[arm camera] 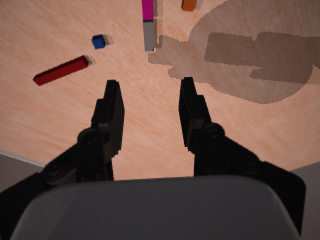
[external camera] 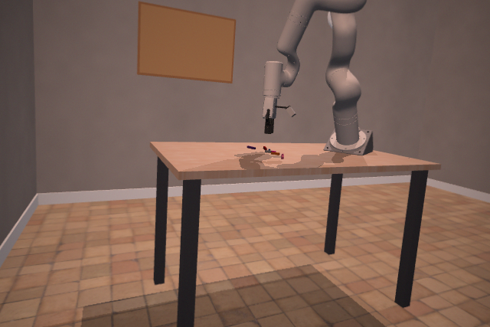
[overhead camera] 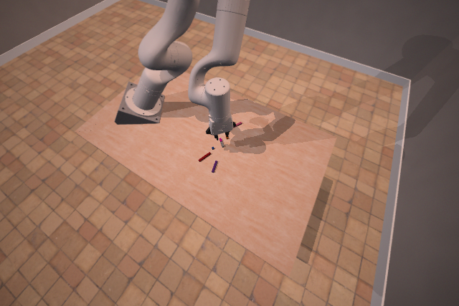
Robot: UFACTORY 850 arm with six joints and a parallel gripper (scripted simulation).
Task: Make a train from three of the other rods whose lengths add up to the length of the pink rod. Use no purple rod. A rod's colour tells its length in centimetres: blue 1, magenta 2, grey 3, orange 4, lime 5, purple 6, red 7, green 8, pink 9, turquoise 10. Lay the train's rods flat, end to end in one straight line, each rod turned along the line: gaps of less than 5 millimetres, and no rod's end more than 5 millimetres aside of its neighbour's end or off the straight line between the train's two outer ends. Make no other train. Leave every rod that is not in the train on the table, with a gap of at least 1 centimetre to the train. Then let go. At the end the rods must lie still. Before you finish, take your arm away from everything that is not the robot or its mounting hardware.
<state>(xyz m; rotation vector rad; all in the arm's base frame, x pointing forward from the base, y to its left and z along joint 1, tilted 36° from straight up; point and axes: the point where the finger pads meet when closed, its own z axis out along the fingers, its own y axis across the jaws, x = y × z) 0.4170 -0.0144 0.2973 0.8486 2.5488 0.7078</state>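
The orange rod lies 110 mm below my hand, 60 mm to the left of it and 20 mm behind it. The rest, counted from my hand: blue rod: 110 mm below, 50 mm to the right, 30 mm behind; magenta rod: 110 mm below, 30 mm behind, 20 mm to the left; grey rod: 110 mm below.
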